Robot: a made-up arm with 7 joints.
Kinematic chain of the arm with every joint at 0, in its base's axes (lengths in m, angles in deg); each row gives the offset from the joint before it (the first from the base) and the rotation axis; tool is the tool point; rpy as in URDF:
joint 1: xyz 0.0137 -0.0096 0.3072 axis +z
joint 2: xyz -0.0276 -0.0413 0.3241 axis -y
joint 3: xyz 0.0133 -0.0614 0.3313 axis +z
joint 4: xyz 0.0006 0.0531 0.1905 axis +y
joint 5: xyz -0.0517 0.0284 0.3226 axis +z
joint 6: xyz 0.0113 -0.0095 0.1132 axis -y
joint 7: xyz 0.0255 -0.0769 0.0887 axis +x
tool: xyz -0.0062 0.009 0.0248 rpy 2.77 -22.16 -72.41
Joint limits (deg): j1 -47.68..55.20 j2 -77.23..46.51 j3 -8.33..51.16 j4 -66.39..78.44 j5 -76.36..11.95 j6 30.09..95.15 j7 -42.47..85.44
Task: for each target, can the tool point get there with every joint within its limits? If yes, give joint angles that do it. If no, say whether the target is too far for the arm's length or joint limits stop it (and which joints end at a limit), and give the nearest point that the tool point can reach.
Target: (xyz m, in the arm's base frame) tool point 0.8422 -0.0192 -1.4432
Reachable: no: too far | nearest point 0.7859 -0.0185 0.2620 | short by 1.706 m
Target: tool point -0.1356 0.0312 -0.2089
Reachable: no: joint limits stop it (at a limit: joint 1, joint 2, joint 4, joint 5, joint 6, joint 7) | nearest point 0.3981 0.6297 0.2909 | short by 0.945 m
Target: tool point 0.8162 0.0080 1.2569
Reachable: yes | joints -5.90 -49.71 44.72 35.34 -65.91 55.46 8.70
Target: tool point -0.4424 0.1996 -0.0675
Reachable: no: joint limits stop it (at a limit: joint 2, joint 4) | nearest point -0.6602 0.2995 0.6419 | short by 0.749 m
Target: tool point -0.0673 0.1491 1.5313
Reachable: yes | joints 27.95 13.72 39.14 66.87 -33.47 86.52 -0.96
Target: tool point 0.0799 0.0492 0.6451
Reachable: no: joint limits stop it (at a limit: joint 2, joint 3, joint 4, joint 6) | nearest point 0.3031 0.2475 1.1881 | short by 0.620 m
